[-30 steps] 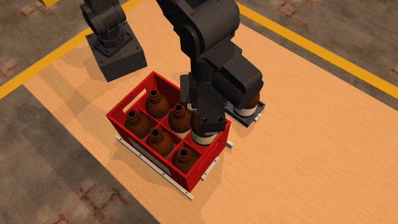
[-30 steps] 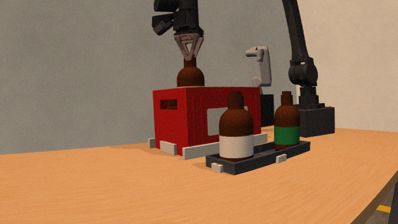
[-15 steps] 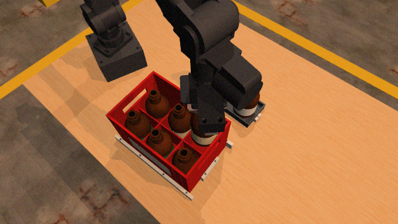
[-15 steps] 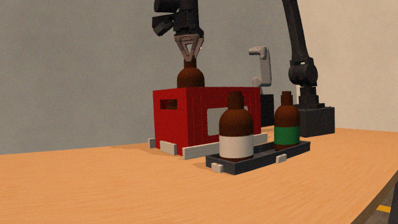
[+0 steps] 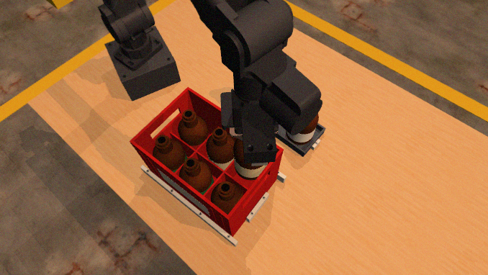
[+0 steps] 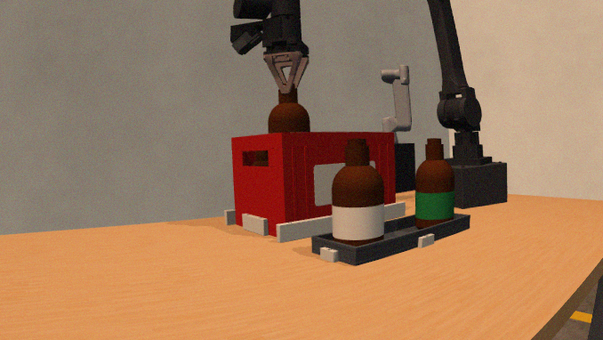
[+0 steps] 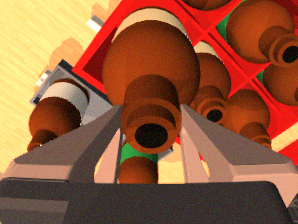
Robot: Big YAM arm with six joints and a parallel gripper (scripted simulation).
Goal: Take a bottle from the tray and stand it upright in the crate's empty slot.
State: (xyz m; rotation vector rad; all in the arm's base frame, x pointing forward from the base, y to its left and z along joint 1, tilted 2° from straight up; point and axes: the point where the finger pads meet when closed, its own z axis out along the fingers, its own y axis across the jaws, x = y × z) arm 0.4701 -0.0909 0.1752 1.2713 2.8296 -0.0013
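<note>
Now: the red crate 90 mm behind my hand, 40 mm to the right of it and 170 mm below it. Also, from my hand: dark tray 70 mm behind, 200 mm to the left, 240 mm below.
</note>
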